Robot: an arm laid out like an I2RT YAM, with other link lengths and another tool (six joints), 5 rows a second.
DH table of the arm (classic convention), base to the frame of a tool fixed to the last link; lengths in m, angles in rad. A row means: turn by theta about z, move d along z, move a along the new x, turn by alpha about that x. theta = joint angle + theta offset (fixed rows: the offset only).
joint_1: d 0.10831, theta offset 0, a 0.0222, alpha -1.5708
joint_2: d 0, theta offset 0, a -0.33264, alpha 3.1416
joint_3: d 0, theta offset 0.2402, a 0.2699, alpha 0
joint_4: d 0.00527, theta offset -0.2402, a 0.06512, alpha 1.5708
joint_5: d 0.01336, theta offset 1.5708, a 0, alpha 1.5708
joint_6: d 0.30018, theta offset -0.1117, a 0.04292, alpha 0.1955
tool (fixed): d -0.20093, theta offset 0, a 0, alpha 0
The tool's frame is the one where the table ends.
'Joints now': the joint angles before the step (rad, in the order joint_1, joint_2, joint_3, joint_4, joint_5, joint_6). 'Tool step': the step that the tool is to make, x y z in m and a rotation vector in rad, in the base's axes. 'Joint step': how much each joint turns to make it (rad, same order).
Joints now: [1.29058, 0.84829, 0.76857, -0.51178, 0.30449, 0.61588]
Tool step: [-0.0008, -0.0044, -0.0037, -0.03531, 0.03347, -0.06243]
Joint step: [0.00004, 0.02167, 0.01158, -0.05143, 0.03772, 0.05759]
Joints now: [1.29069, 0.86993, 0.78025, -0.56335, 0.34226, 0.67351]
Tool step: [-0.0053, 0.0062, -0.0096, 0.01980, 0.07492, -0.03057]
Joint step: [0.00054, 0.02428, -0.01259, 0.00771, -0.02355, 0.08469]
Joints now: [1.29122, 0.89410, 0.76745, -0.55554, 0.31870, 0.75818]
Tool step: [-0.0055, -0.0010, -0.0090, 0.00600, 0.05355, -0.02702]
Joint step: [0.00332, 0.00165, -0.01959, -0.00720, -0.01082, 0.06331]
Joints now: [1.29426, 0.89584, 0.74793, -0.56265, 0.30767, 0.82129]
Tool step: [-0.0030, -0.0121, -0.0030, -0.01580, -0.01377, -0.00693]
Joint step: [0.01496, -0.03855, -0.01845, -0.03206, 0.02798, 0.00126]
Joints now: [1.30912, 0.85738, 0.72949, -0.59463, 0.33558, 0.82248]
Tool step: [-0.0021, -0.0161, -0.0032, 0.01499, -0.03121, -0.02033]
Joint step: [0.01382, -0.07163, -0.03323, -0.01688, 0.04312, 0.00245]
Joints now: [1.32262, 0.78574, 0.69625, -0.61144, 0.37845, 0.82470]
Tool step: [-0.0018, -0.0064, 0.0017, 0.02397, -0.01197, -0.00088]
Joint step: [0.00928, -0.03971, -0.00598, -0.00837, 0.01156, 0.00210]
